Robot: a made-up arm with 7 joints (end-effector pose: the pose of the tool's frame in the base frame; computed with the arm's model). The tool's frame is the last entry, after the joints.
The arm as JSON. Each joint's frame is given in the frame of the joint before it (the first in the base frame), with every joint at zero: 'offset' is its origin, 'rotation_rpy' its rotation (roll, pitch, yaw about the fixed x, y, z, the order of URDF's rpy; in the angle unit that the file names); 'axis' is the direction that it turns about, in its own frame. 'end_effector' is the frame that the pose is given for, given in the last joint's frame.
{
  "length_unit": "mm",
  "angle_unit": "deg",
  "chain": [
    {
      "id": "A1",
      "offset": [
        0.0,
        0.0,
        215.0
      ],
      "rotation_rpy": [
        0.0,
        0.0,
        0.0
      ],
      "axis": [
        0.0,
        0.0,
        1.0
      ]
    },
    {
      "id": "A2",
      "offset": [
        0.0,
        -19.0,
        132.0
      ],
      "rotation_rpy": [
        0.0,
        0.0,
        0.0
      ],
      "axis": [
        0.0,
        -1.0,
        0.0
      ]
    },
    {
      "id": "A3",
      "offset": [
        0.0,
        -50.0,
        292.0
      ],
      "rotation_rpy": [
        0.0,
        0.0,
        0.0
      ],
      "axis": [
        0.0,
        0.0,
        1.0
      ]
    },
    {
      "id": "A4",
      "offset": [
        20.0,
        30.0,
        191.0
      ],
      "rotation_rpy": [
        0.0,
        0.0,
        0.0
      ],
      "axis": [
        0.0,
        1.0,
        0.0
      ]
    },
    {
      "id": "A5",
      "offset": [
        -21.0,
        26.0,
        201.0
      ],
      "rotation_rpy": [
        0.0,
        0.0,
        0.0
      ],
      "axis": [
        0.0,
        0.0,
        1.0
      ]
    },
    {
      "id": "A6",
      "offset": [
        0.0,
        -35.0,
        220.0
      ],
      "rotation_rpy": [
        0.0,
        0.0,
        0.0
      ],
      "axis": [
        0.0,
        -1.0,
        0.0
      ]
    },
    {
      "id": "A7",
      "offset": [
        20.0,
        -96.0,
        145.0
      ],
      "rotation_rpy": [
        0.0,
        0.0,
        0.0
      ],
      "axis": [
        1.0,
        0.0,
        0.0
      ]
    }
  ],
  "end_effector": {
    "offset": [
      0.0,
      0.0,
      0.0
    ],
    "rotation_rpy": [
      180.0,
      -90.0,
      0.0
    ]
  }
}
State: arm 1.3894 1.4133 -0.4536 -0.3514 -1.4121 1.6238 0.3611
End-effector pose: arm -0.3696 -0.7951 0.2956 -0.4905 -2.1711 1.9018
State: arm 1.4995 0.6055 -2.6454 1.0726 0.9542 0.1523 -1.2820
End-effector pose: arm 0.2583 -0.8199 0.6204 -2.3589 0.0806 -1.6085
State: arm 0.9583 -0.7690 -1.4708 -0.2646 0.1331 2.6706 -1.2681
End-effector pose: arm 0.2070 0.4059 0.9552 -1.4929 0.1195 1.7654
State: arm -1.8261 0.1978 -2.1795 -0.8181 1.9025 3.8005 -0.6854
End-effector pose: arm -0.0651 -0.0532 1.1171 -1.2827 1.7120 0.9502
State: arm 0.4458 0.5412 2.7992 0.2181 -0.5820 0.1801 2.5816
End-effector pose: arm -0.5102 -0.2507 1.2398 -1.9377 -0.5800 0.9796
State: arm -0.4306 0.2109 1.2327 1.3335 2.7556 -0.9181 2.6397
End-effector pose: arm 0.0123 0.4972 1.0066 1.6579 0.3512 -2.0831
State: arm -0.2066 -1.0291 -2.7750 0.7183 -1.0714 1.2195 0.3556
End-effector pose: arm 0.7029 -0.3904 0.9751 -0.0292 0.0990 -0.6671
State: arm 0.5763 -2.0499 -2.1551 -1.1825 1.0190 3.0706 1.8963
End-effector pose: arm 0.3881 0.4029 -0.0298 -0.7518 -0.2839 0.8040
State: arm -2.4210 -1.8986 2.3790 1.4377 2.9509 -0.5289 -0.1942
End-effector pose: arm -0.4779 -0.6302 0.6431 1.3253 -1.8247 -0.6954
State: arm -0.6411 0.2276 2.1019 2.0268 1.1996 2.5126 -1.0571
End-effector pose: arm 0.0240 0.2462 0.6113 -1.7877 -0.8616 -2.1110
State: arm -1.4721 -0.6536 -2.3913 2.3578 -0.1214 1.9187 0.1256
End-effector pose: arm -0.3212 0.0421 0.8226 -0.2786 -1.5773 -0.9383
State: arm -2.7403 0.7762 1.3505 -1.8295 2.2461 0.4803 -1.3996
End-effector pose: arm 0.2040 0.7198 0.5149 -0.4544 3.0658 0.2487
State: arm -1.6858 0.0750 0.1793 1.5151 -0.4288 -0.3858 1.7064
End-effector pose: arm -0.1208 -0.5229 0.9110 -0.2477 -2.6642 -0.2837
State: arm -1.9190 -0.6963 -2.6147 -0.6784 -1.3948 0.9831 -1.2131
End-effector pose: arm -0.2611 -0.8036 0.6579 0.9937 -1.0908 2.4265
